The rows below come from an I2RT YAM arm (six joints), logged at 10 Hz.
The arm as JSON. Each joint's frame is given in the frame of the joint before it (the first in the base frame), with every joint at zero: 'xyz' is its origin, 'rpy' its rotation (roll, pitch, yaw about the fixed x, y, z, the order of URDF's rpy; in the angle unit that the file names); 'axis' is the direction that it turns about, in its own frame. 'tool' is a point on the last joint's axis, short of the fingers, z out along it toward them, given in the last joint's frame.
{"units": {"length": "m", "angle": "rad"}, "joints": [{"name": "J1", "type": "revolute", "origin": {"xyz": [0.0, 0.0, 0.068], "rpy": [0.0, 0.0, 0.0]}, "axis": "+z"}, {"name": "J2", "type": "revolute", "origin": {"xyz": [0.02, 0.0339, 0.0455], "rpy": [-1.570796, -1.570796, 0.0]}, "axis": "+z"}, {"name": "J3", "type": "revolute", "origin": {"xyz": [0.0, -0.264, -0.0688], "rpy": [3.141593, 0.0, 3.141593]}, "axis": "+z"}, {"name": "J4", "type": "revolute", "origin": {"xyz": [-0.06, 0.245, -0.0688], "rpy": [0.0, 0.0, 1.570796]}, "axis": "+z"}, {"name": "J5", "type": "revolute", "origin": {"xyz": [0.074, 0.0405, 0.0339], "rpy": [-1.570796, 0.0, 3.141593]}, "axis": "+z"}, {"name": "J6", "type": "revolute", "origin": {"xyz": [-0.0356, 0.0, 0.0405], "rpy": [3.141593, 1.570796, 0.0]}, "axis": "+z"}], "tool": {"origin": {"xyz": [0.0, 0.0, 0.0], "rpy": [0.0, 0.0, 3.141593]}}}
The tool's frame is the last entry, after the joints.
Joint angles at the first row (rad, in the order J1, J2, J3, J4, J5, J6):
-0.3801, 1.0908, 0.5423, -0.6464, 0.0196, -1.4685
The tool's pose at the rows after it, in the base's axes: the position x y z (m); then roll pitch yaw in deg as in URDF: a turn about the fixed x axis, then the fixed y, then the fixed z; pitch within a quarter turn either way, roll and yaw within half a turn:
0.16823 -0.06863 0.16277 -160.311 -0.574 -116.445
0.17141 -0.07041 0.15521 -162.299 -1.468 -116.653
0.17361 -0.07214 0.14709 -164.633 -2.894 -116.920
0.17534 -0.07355 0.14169 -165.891 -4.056 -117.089
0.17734 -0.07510 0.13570 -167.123 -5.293 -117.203
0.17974 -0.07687 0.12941 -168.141 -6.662 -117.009
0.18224 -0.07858 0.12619 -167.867 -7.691 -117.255
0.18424 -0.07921 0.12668 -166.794 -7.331 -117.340
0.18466 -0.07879 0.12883 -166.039 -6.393 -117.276
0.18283 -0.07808 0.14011 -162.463 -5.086 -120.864
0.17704 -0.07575 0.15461 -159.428 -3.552 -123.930
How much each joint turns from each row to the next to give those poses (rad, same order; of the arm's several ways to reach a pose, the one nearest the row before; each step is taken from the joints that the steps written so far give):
0.0000, 0.0420, 0.0000, 0.0080, 0.0172, -0.0290
0.0000, 0.0492, 0.0000, 0.0133, 0.0134, 0.0000
0.0000, 0.0504, 0.0000, 0.0077, 0.0221, 0.0000
-0.0001, 0.0339, 0.0000, 0.0103, 0.0187, -0.0004
0.0001, 0.0374, 0.0000, 0.0141, 0.0198, -0.0007
0.0000, 0.0392, 0.0000, 0.0202, 0.0214, -0.0061
0.0000, 0.0218, 0.0000, 0.0248, 0.0187, 0.0000
-0.0001, 0.0000, 0.0003, 0.0187, -0.0046, -0.0001
0.0001, -0.0114, 0.0004, 0.0027, -0.0153, 0.0008
0.0000, -0.0633, 0.0004, -0.0069, 0.0004, 0.0588
0.0000, -0.0855, 0.0031, -0.0385, -0.0004, 0.0526

